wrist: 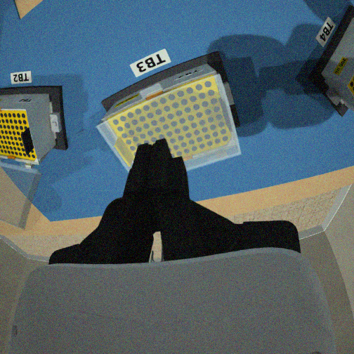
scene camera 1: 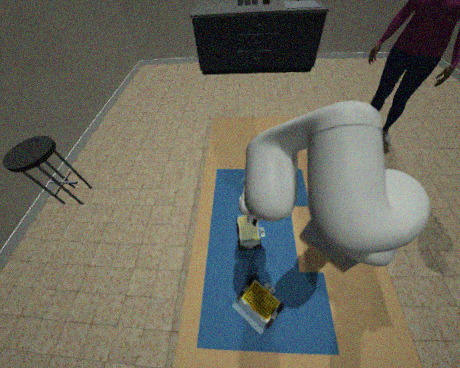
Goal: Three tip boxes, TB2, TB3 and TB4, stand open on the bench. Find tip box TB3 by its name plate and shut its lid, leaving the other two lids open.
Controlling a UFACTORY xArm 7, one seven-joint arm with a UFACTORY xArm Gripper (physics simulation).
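Frame: origin at the arm's base, x back, y right, z up, level; millimetres.
Seen in the pictures: gripper, fingertip midpoint: (scene camera 1: 253,220).
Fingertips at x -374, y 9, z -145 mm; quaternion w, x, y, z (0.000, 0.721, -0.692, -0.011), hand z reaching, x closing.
Observation:
A point is followed by its place in that frame.
Tip box TB3 (scene camera 1: 248,235) @(x -392, y -35, z -203 mm) (wrist: 172,112), with its name plate (wrist: 150,62) beside it, is in the middle of the wrist view. Its clear lid (wrist: 231,150) lies down over the yellow tip rack; whether a small gap remains is not clear. My gripper (scene camera 1: 253,221) @(x -374, y 9, z -145 mm) (wrist: 160,160) is shut and empty, its fingertips over the lid's top near the hinge side. Tip box TB2 (wrist: 42,130) is at the left of the wrist view, its clear lid (wrist: 20,195) swung back; the arm hides it in the scene view. Tip box TB4 (scene camera 1: 260,299) @(x -341, y -276, z -224 mm) (wrist: 341,62) stands open, its lid (scene camera 1: 248,317) @(x -385, y -342, z -128 mm) tilted back.
The boxes stand on a blue mat (scene camera 1: 220,300) @(x -495, y -283, z -281 mm) (wrist: 115,30) on the wooden bench (scene camera 1: 225,140) @(x -563, y 670, z -284 mm). The white arm (scene camera 1: 345,175) @(x -298, y -245, z 464 mm) reaches over the bench from the right. A stool (scene camera 1: 30,152), a dark cabinet (scene camera 1: 257,42) and a person (scene camera 1: 425,35) are beyond the bench.

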